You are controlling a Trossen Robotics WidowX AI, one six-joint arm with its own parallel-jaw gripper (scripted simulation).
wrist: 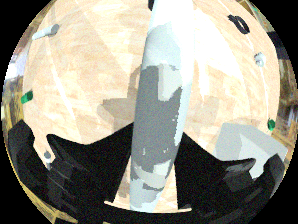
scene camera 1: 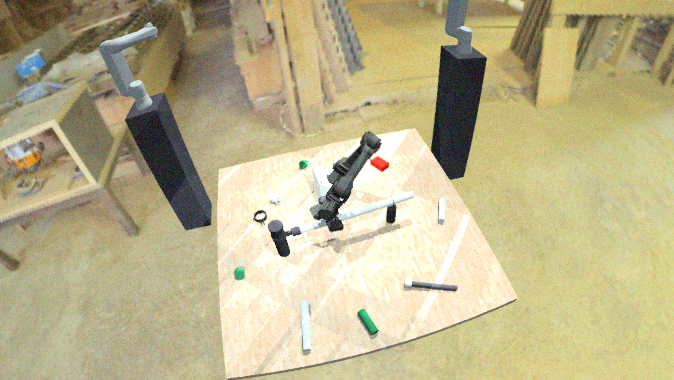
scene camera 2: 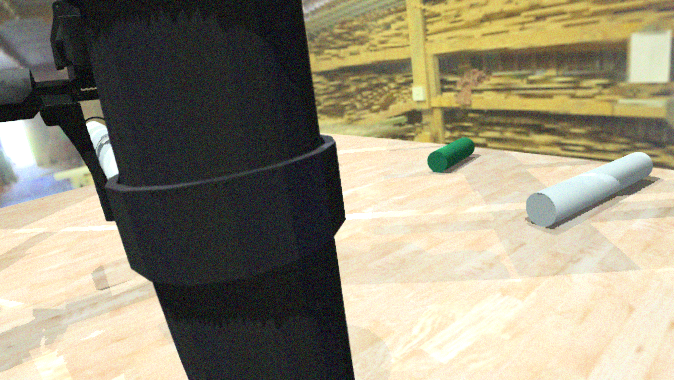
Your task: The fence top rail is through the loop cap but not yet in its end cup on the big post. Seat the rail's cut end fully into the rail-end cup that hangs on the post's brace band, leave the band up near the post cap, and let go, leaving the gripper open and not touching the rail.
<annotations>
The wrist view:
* my gripper: 155,128
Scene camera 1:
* pale grey top rail: 401,198
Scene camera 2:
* pale grey top rail: 99,135
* green cylinder: 443,158
</annotations>
